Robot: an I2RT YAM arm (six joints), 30 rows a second.
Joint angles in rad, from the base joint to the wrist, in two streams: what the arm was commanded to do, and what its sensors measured. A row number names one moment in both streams.
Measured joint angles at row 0: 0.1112 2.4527 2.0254 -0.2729 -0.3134 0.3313
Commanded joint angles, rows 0 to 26: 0.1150 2.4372 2.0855 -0.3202 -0.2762 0.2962; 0.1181 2.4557 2.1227 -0.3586 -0.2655 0.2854; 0.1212 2.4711 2.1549 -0.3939 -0.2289 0.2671; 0.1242 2.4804 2.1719 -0.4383 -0.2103 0.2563; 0.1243 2.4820 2.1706 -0.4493 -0.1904 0.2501; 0.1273 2.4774 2.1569 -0.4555 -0.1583 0.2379; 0.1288 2.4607 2.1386 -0.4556 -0.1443 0.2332; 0.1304 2.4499 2.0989 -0.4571 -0.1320 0.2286; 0.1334 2.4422 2.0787 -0.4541 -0.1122 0.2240; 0.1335 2.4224 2.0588 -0.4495 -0.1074 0.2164; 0.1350 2.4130 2.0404 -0.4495 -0.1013 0.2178; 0.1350 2.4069 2.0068 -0.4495 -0.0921 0.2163; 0.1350 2.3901 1.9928 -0.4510 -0.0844 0.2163; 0.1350 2.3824 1.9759 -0.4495 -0.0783 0.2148; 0.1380 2.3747 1.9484 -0.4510 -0.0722 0.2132; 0.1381 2.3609 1.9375 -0.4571 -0.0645 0.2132; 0.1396 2.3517 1.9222 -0.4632 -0.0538 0.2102; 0.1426 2.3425 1.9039 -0.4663 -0.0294 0.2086; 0.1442 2.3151 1.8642 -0.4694 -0.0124 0.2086; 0.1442 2.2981 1.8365 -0.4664 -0.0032 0.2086; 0.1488 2.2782 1.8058 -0.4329 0.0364 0.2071; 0.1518 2.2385 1.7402 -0.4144 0.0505 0.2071; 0.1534 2.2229 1.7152 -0.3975 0.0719 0.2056; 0.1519 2.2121 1.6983 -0.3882 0.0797 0.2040; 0.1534 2.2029 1.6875 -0.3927 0.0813 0.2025; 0.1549 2.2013 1.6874 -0.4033 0.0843 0.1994; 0.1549 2.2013 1.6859 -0.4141 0.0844 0.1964
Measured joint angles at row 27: 0.1558 2.2238 1.7126 -0.3744 0.0238 0.2192
